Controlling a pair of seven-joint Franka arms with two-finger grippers.
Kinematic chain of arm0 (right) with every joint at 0, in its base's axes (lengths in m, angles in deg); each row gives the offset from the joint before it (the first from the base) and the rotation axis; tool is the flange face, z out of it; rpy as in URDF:
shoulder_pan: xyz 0 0 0.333 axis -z
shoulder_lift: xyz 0 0 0 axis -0.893 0.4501 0
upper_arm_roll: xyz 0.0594 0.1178 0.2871 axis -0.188 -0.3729 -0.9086
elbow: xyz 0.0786 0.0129 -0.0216 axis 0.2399 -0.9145 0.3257
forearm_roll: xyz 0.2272 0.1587 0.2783 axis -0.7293 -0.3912 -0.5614
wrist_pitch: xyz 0 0 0 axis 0.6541 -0.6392 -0.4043
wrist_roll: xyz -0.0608 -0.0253 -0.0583 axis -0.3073 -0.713 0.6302
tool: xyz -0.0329 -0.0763 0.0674 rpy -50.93 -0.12 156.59
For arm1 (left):
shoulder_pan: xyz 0 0 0.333 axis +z
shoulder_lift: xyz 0 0 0 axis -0.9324 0.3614 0
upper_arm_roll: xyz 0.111 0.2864 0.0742 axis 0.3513 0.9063 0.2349
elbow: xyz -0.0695 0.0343 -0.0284 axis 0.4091 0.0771 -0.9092
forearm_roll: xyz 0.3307 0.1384 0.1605 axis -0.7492 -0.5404 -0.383
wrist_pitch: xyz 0 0 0 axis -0.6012 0.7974 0.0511
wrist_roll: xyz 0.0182 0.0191 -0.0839 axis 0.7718 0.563 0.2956
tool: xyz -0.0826 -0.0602 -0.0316 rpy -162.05 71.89 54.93
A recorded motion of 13 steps. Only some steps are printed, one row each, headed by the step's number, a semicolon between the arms.
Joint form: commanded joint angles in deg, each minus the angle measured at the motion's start. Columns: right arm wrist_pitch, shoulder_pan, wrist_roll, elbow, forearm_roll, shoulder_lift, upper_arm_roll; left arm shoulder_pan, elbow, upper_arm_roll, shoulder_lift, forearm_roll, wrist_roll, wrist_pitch.
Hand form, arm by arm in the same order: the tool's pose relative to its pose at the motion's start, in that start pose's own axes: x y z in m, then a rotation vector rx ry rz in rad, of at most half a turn. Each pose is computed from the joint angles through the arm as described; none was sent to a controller.
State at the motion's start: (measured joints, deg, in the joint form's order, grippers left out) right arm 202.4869 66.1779 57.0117 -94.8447 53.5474 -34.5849 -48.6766; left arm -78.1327 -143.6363 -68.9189 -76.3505 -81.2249 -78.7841 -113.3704
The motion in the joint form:
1: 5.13 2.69 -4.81 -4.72 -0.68 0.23 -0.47; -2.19 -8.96 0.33 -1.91 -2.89 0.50 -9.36
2: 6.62 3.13 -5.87 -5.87 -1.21 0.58 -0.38; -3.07 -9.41 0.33 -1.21 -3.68 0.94 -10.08
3: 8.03 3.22 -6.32 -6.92 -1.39 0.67 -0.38; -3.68 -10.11 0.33 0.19 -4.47 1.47 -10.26
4: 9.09 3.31 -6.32 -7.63 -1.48 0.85 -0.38; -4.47 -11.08 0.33 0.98 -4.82 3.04 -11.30
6: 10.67 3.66 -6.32 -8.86 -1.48 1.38 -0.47; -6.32 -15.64 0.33 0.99 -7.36 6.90 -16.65
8: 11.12 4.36 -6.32 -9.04 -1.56 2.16 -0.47; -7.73 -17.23 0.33 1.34 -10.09 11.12 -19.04
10: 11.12 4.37 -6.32 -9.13 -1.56 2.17 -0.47; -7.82 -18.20 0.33 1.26 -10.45 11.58 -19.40
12: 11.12 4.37 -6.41 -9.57 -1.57 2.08 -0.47; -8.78 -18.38 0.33 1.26 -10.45 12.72 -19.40
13: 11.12 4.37 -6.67 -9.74 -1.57 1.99 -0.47; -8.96 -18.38 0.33 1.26 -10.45 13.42 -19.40
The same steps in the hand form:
1: -0.0118 0.0165 0.0315 0.0096 0.0037 -0.0395; 0.0158 0.0182 0.0405 0.0530 -0.0302 0.0550
2: -0.0145 0.0202 0.0410 0.0173 0.0044 -0.0432; 0.0243 0.0189 0.0488 0.0507 -0.0431 0.0710
3: -0.0169 0.0205 0.0477 0.0191 0.0094 -0.0474; 0.0307 0.0199 0.0667 0.0231 -0.0626 0.0826
4: -0.0184 0.0210 0.0529 0.0198 0.0125 -0.0448; 0.0387 0.0226 0.0797 0.0148 -0.0697 0.0757
6: -0.0216 0.0227 0.0641 0.0196 0.0093 -0.0400; 0.0545 0.0368 0.1066 0.0447 -0.0924 0.0770
8: -0.0220 0.0281 0.0710 0.0214 0.0006 -0.0268; 0.0664 0.0431 0.1175 0.0725 -0.1187 0.0624
10: -0.0224 0.0282 0.0718 0.0216 -0.0012 -0.0266; 0.0663 0.0472 0.1237 0.0662 -0.1249 0.0623
12: -0.0248 0.0279 0.0743 0.0226 -0.0072 -0.0281; 0.0742 0.0510 0.1245 0.0669 -0.1253 0.0594
13: -0.0257 0.0277 0.0749 0.0228 -0.0085 -0.0327; 0.0757 0.0515 0.1243 0.0681 -0.1249 0.0503

